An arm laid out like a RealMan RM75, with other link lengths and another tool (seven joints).
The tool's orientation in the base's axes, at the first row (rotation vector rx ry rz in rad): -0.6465, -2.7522, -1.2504
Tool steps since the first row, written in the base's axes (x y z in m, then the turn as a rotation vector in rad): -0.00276, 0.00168, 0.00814, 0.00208, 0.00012, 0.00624; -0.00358, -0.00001, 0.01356, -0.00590, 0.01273, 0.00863; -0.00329, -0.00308, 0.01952, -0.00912, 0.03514, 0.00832; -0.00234, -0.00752, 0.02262, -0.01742, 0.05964, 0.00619; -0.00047, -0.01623, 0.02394, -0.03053, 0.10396, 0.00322; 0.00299, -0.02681, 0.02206, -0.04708, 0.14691, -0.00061; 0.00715, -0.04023, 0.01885, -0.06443, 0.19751, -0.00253; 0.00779, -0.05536, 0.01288, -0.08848, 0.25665, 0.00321; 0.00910, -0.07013, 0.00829, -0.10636, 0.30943, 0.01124
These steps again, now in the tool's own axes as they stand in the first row. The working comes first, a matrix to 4 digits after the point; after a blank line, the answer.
The tool's axes in the first row as the columns of a matrix, in the base's axes (used below as rounded here):
-0.9113, 0.3925, 0.1243
0.3518, 0.5856, 0.7303
0.2138, 0.7093, -0.6717

0.00485, 0.00567, -0.00458, -0.00052, 0.00531, -0.00385; 0.00616, 0.00821, -0.00956, 0.01170, 0.01126, 0.00277; 0.00609, 0.01075, -0.01577, 0.02245, 0.02290, 0.01894; 0.00432, 0.01072, -0.02098, 0.03818, 0.03248, 0.03723; -0.00016, 0.00729, -0.02799, 0.06508, 0.05118, 0.06996; -0.00744, 0.00112, -0.03403, 0.09446, 0.06712, 0.10185; -0.01664, -0.00738, -0.04115, 0.12766, 0.08858, 0.13793; -0.02382, -0.02023, -0.04811, 0.17161, 0.11784, 0.17428; -0.03119, -0.03162, -0.05565, 0.20819, 0.14743, 0.20521
